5 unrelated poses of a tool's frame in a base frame.
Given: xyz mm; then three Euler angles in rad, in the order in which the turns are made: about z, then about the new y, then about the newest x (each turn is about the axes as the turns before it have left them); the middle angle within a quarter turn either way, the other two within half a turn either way.
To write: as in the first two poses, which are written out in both.
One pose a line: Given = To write
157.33 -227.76 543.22 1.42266 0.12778 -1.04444 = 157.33 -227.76 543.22 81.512 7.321 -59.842
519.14 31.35 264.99 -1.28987 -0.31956 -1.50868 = 519.14 31.35 264.99 -73.904 -18.309 -86.441
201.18 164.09 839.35 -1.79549 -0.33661 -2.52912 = 201.18 164.09 839.35 -102.874 -19.286 -144.908
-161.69 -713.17 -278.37 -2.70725 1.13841 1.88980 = -161.69 -713.17 -278.37 -155.114 65.226 108.278
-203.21 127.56 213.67 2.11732 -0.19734 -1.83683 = -203.21 127.56 213.67 121.313 -11.307 -105.243
